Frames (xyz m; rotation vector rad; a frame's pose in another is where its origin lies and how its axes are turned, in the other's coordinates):
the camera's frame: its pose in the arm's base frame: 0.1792 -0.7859 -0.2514 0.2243 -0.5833 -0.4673
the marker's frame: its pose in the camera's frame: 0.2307 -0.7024 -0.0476 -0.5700 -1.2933 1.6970
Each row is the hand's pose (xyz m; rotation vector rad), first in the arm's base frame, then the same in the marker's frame.
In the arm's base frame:
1: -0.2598 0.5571 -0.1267 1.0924 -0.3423 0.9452
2: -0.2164 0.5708 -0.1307 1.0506 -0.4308 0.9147
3: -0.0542 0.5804 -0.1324 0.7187 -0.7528 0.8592
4: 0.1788 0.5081 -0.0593 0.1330 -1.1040 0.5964
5: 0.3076 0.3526 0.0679 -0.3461 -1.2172 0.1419
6: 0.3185 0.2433 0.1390 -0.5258 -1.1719 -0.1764
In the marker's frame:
1: 2.1149 0.0639 0.1077 2.0154 -0.0313 -1.2804
2: 2.1215 0.0809 0.0658 1.9128 -0.0299 -1.3056
3: 2.1079 0.1232 -0.0905 1.4808 0.0287 -1.2153
4: 2.0179 0.0946 -0.3270 0.8219 0.2634 -1.0651
5: 1.8710 -0.0275 -0.4700 0.2577 0.6148 -0.9964
6: 1.7756 -0.1150 -0.4893 -0.0092 0.8622 -1.0109

